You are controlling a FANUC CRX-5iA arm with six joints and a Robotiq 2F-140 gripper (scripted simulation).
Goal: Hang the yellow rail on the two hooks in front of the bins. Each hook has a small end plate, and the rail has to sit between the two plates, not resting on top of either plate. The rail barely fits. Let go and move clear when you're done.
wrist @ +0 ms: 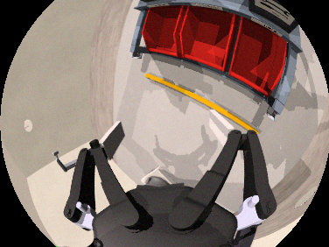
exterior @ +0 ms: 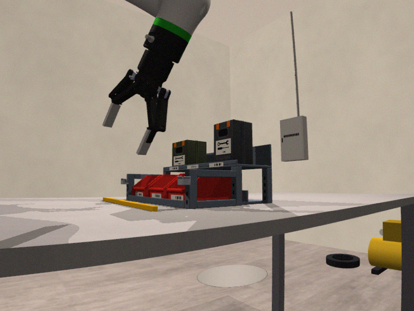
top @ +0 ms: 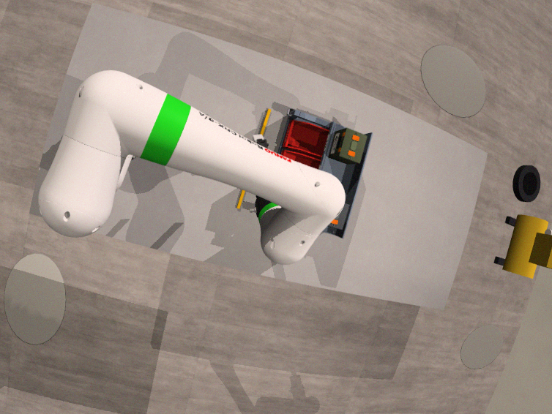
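Right now the yellow rail is 1 cm ahead of my hand, 1 cm to the left of it and 17 cm below it. Round my hand: green box (30 cm ahead, 10 cm to the left, 2 cm below); then dark box (26 cm ahead, 13 cm to the right, 1 cm below).
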